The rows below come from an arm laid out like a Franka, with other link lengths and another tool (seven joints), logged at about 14 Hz.
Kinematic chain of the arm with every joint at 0, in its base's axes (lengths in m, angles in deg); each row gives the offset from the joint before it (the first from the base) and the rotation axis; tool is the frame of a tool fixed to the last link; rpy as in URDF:
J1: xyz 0 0 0.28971 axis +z
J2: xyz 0 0 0 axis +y
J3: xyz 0 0 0.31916 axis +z
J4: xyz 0.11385 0 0 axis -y
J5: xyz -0.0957 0 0.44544 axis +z
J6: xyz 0 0 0 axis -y
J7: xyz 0.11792 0 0 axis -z
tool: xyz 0.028 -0.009 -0.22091 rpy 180 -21.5 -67.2
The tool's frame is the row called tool.
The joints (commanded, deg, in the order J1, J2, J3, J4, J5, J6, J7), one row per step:
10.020 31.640 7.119 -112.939 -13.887 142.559 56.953
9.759 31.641 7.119 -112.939 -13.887 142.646 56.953
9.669 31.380 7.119 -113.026 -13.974 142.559 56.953
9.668 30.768 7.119 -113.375 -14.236 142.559 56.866
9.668 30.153 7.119 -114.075 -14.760 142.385 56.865
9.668 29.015 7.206 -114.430 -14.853 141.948 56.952
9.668 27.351 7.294 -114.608 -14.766 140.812 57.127
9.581 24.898 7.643 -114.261 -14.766 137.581 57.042
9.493 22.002 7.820 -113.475 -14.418 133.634 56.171
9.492 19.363 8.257 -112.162 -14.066 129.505 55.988
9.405 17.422 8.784 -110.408 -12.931 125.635 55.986
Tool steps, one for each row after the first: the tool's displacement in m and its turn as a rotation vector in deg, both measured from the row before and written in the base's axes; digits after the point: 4 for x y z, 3 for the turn. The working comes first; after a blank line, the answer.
Tool pose at each row, in the base's axes (x y z in m, rotation vector in deg; the steps are taken from these numbers as rounded here):
0.7016 0.1864 -0.0257 105.368 -119.148 25.488
0.7027 0.1833 -0.0255 105.117 -119.432 25.463
0.7034 0.1821 -0.0230 105.074 -119.484 25.637
0.7037 0.1819 -0.0181 105.402 -119.344 26.168
0.7005 0.1805 -0.0162 105.637 -118.623 26.608
0.7015 0.1810 -0.0055 105.679 -118.785 27.154
0.7039 0.1809 0.0116 105.328 -119.180 27.749
0.7064 0.1805 0.0391 104.782 -118.627 28.402
0.7108 0.1778 0.0745 104.500 -117.934 29.155
0.7143 0.1795 0.1116 103.858 -117.790 29.753
0.7166 0.1831 0.1444 102.904 -118.486 29.186

0.0011 -0.0031 0.0002 0.039 -0.077 -0.254
0.0007 -0.0012 0.0025 -0.067 -0.114 -0.020
0.0003 -0.0002 0.0049 -0.137 -0.316 0.320
-0.0032 -0.0014 0.0019 -0.457 0.110 0.453
0.0010 0.0005 0.0107 -0.117 -0.417 0.046
0.0024 -0.0001 0.0171 -0.202 -0.462 -0.265
0.0025 -0.0004 0.0275 -0.838 0.128 -0.054
0.0044 -0.0027 0.0354 -0.826 0.070 0.170
0.0035 0.0017 0.0371 -0.639 -0.067 -0.257
0.0023 0.0036 0.0328 0.145 0.181 -0.908

